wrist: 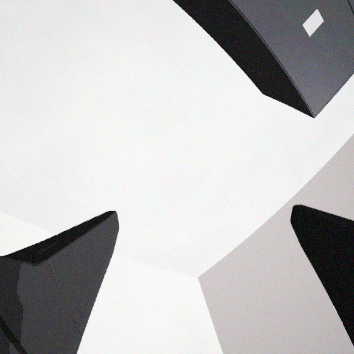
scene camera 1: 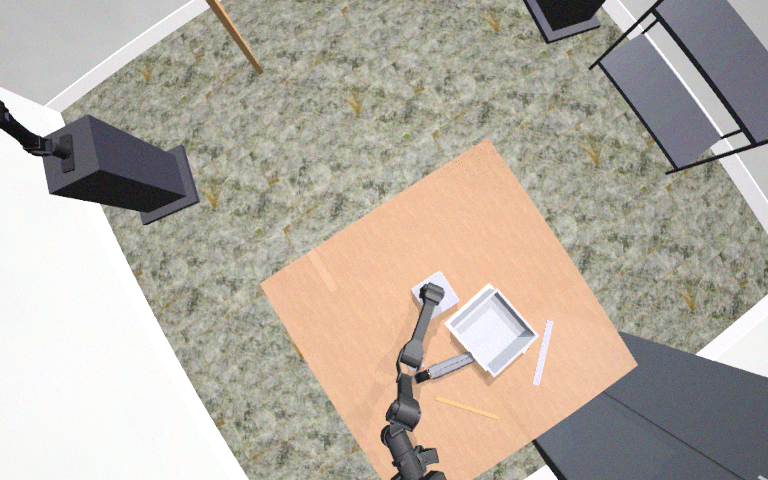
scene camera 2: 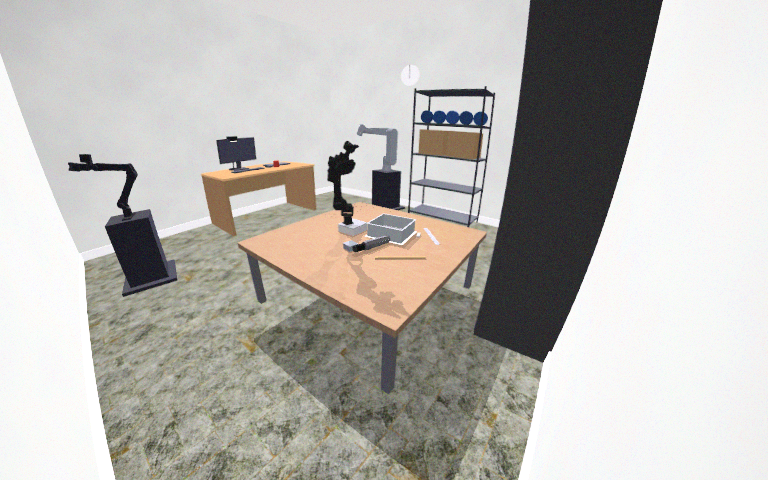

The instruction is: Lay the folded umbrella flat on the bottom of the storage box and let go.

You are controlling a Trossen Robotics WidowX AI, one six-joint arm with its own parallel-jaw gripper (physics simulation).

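Places are measured from the arm's base along level axes (x up, y back, z right), in centimetres.
Pixels of known places: gripper, between the fingertips: (wrist: 206,217) (scene camera 2: 355,152); arm's base, origin of its link: (scene camera 1: 428,292) (scene camera 2: 348,223).
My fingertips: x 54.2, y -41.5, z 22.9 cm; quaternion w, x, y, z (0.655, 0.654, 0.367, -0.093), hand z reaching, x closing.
Ahead of a thing's pixels: the offset from my fingertips to its middle.
The folded umbrella @[dx -57.1, dy +7.3, dz -17.3 cm] (scene camera 1: 451,366) (scene camera 2: 374,243) is grey with a black handle. It lies on the table outside the storage box, its grey end close to the box wall. The open grey storage box @[dx -55.0, dy +16.0, dz -42.9 cm] (scene camera 1: 476,310) (scene camera 2: 402,233) has a white rim. Its visible bottom is bare in scene camera 1's view. My gripper (wrist: 206,217) is open and empty, with its fingers wide apart in the wrist view. The raised arm holds it high above table level, away from the umbrella. The fingertips are too small or cut off to tell in the scene views.
A thin yellow stick @[dx -59.3, dy -14.6, dz -20.6 cm] (scene camera 1: 467,408) (scene camera 2: 400,258) and a white strip @[dx -59.8, dy -4.7, dz -62.6 cm] (scene camera 1: 543,352) (scene camera 2: 431,236) lie on the table. A small pale block @[dx -58.1, dy +15.1, dz -6.1 cm] (scene camera 2: 349,245) sits by the umbrella handle. The arm's pale base (scene camera 1: 447,291) (scene camera 2: 352,228) stands beside the box. A tall dark block (scene camera 2: 566,169) stands beyond the table.
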